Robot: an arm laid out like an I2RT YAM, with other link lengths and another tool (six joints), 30 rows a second.
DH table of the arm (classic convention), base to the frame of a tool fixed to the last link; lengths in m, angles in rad. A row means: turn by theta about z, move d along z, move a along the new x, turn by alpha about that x. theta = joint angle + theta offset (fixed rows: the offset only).
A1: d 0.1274; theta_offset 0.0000; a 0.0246; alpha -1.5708
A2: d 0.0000; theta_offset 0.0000; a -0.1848; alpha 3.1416
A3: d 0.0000; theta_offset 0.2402; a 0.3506; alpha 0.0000
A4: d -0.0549; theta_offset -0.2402; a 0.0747; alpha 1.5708
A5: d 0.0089; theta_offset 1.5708; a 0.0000; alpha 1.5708
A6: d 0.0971; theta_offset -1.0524; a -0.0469; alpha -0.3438
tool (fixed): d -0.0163; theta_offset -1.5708; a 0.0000; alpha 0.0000
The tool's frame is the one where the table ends.
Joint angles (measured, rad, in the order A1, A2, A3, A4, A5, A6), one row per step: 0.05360 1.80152 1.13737 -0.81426 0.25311 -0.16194; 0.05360 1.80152 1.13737 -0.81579 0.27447 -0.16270; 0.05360 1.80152 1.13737 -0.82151 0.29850 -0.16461; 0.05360 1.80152 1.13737 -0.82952 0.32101 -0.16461; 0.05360 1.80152 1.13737 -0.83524 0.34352 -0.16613; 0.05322 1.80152 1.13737 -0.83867 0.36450 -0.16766; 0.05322 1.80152 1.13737 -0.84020 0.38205 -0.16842; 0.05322 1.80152 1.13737 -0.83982 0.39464 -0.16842; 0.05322 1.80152 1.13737 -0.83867 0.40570 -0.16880; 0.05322 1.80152 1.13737 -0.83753 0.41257 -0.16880; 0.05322 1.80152 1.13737 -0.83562 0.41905 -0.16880; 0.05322 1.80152 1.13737 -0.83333 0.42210 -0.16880
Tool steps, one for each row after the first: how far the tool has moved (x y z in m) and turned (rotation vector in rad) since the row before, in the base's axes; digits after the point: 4 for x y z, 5 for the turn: -0.0002 -0.0018 0.0001 -0.02140 0.00058 -0.00122; -0.0009 -0.0022 0.0003 -0.02440 0.00496 -0.00029; -0.0012 -0.0020 0.0004 -0.02283 0.00680 -0.00182; -0.0009 -0.0020 0.0004 -0.02286 0.00500 -0.00024; -0.0005 -0.0020 0.0003 -0.02121 0.00283 -0.00041; -0.0002 -0.0015 0.0002 -0.01763 0.00087 -0.00047; 0.0001 -0.0010 0.0001 -0.01252 -0.00105 -0.00084; 0.0002 -0.0009 0.0001 -0.01099 -0.00159 -0.00040; 0.0002 -0.0006 0.0000 -0.00678 -0.00150 -0.00047; 0.0003 -0.0005 0.0000 -0.00635 -0.00225 -0.00045; 0.0004 -0.0002 0.0000 -0.00292 -0.00245 -0.00022
